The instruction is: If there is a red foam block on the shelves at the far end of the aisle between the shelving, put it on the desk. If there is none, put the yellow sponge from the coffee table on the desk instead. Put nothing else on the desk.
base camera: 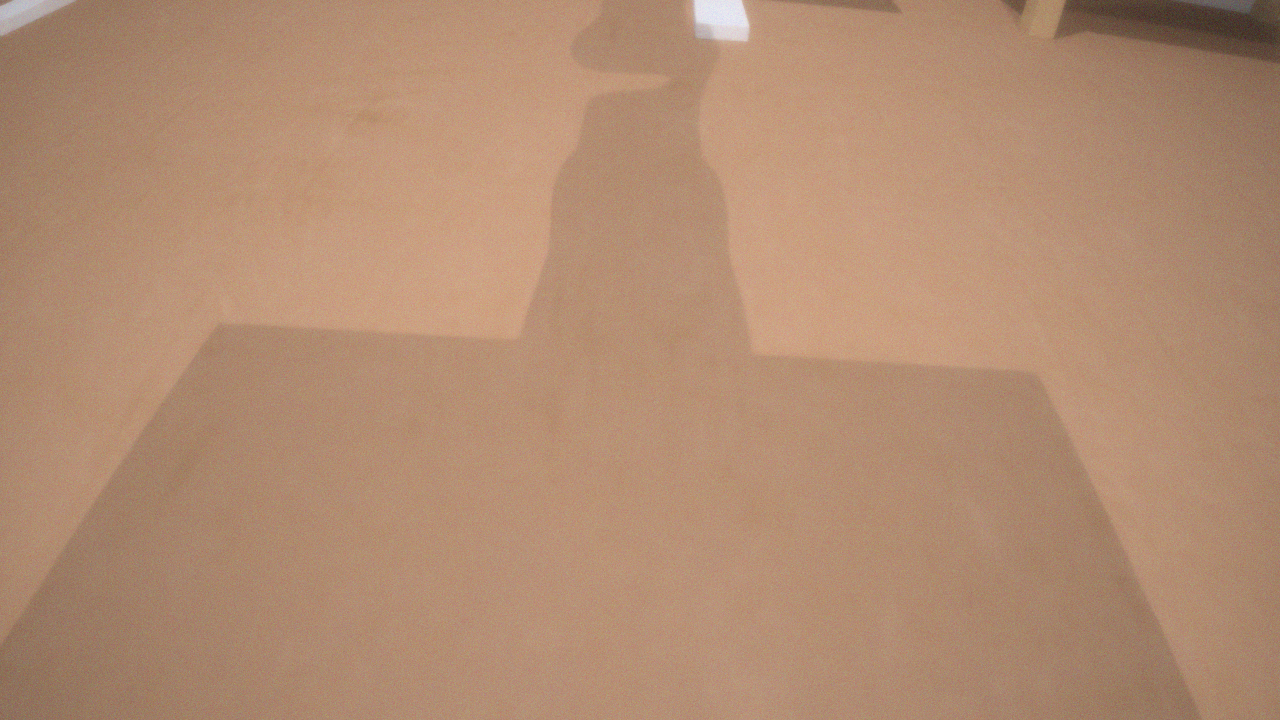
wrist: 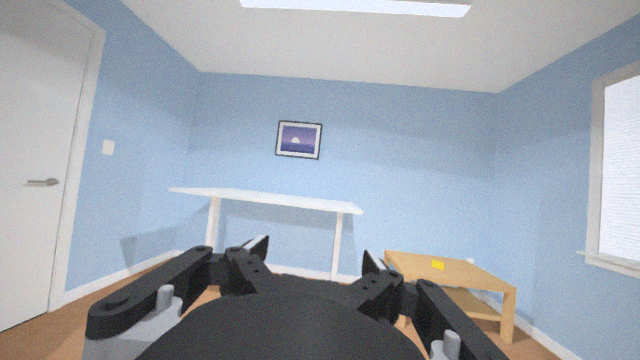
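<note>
The yellow sponge lies on top of the wooden coffee table at the right of the wrist view. The white desk stands against the far blue wall, left of the coffee table; its top shows edge-on and I see no object on it. My gripper is open, with nothing between its fingers, and is well short of both the desk and the coffee table. A red foam block and the shelves do not show in these views.
In the base camera view, a white foot of the desk stands on the floor ahead, and a wooden leg of the coffee table is at the upper right. A white door is at the left and a window at the right.
</note>
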